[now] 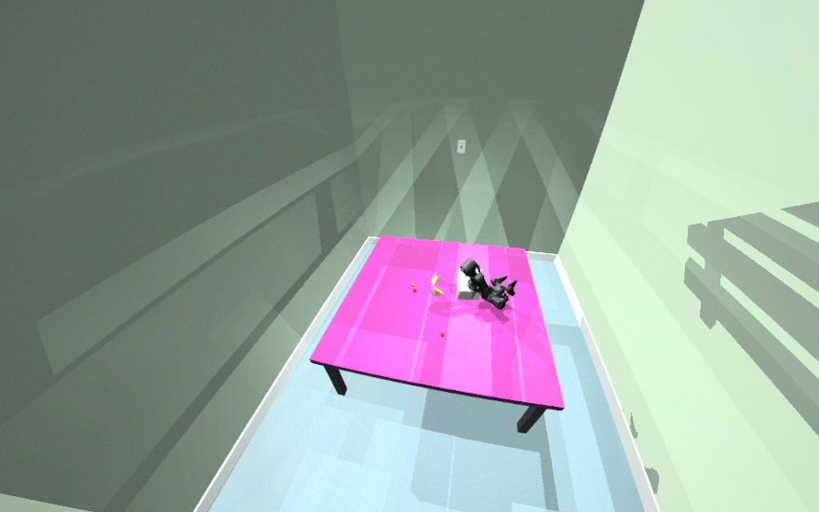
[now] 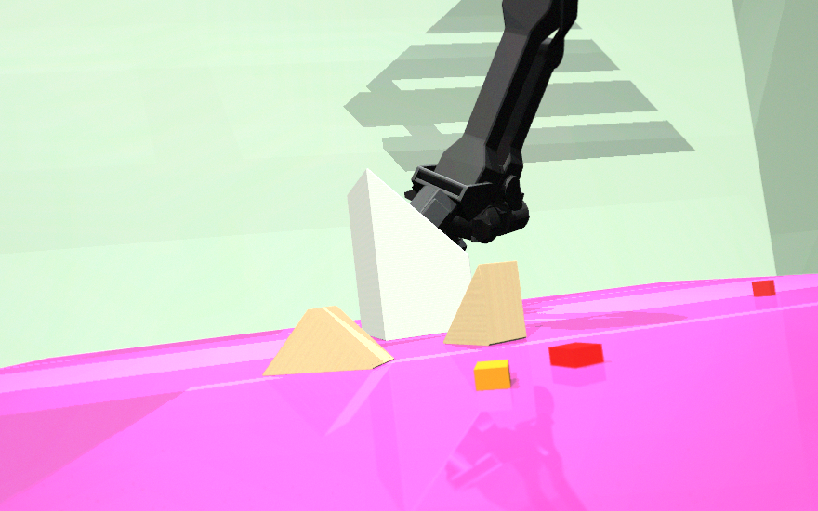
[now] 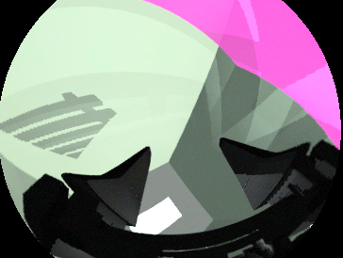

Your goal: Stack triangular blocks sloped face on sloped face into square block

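My gripper tip is 43 cm short of the red cube, 28 cm to the right of it and 19 cm above it. Also, from my gripper tip: flat red block (61 cm ahead, 8 cm to the right, 20 cm below); orange cube (62 cm ahead, 13 cm to the right, 20 cm below).
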